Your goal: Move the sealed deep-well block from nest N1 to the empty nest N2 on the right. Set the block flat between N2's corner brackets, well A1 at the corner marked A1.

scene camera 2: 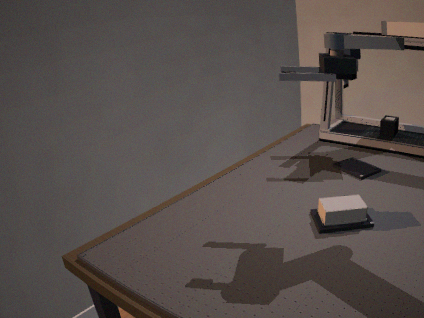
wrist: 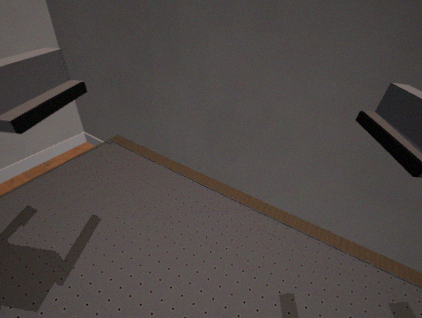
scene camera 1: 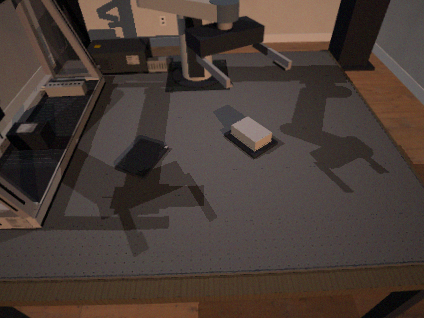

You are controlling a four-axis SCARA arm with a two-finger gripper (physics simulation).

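Where they show: gripper, between the fingertips: (scene camera 2: 280, 72) (wrist: 222, 83) (scene camera 1: 260, 74); arm's base, origin of its link: (scene camera 1: 197, 76).
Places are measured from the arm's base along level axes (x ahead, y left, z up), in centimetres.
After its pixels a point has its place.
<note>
The pale, box-shaped block (scene camera 1: 251, 131) @(x 51.9, y 19.7, z 6.7 cm) (scene camera 2: 342, 210) @(x 49.0, y 24.1, z 6.6 cm) sits on a dark nest (scene camera 1: 242, 145) @(x 54.5, y 16.4, z 2.5 cm) (scene camera 2: 345, 228) @(x 47.2, y 25.1, z 2.1 cm), right of centre in the scene camera 1 view. It looks flat and upright. The other dark nest (scene camera 1: 142, 156) @(x 58.1, y -19.0, z 2.5 cm) (scene camera 2: 358, 168) @(x 56.9, y -17.3, z 2.5 cm) lies to its left in that view and is empty. The nest labels and the A1 mark are too small to read. My gripper (scene camera 1: 257, 75) @(x 71.5, y 16.7, z 39.9 cm) (scene camera 2: 280, 73) @(x 71.5, y 16.7, z 39.9 cm) (wrist: 222, 83) @(x 71.5, y 16.7, z 39.9 cm) is wide open with nothing between its fingers. It hangs high above the table, apart from the block and both nests. Neither block nor nests show in the wrist view.
A framed enclosure (scene camera 1: 72, 150) @(x 54.2, y -45.0, z 3.1 cm) (scene camera 2: 326, 102) @(x 82.8, y -48.9, z 18.8 cm) with a dark floor stands at one side, holding a dark cube (scene camera 1: 31, 135) @(x 56.5, y -54.7, z 12.7 cm) (scene camera 2: 389, 127) @(x 51.9, y -51.5, z 10.7 cm) and a pale slotted rack (scene camera 1: 66, 89) @(x 22.7, y -55.4, z 9.5 cm). A dark box (scene camera 1: 117, 57) @(x -3.5, y -38.7, z 10.3 cm) stands near the arm's base. Arm shadows cross the table.
</note>
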